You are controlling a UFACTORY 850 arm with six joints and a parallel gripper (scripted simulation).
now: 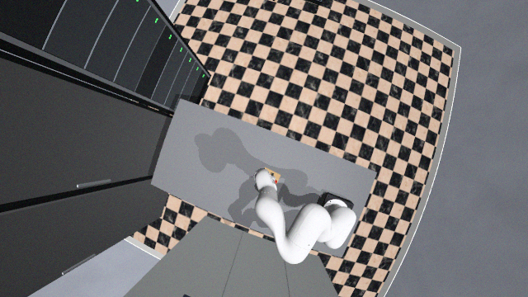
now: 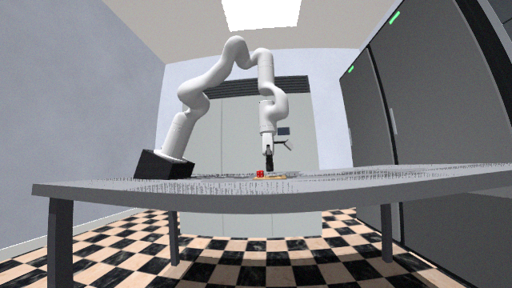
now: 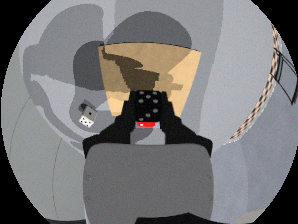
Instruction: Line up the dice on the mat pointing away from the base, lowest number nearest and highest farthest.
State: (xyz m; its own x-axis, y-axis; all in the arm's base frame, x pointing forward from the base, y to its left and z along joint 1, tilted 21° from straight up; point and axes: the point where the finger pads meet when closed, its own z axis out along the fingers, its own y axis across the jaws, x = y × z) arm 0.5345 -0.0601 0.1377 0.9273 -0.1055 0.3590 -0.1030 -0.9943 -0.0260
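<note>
Right now my hand is 5 cm above the tan mat. The rest, counted from my hand: red die (5 cm behind, 3 cm below, 1 cm to the left); then black die (1 cm below); then white die (13 cm to the left, 5 cm behind, 4 cm below).
</note>
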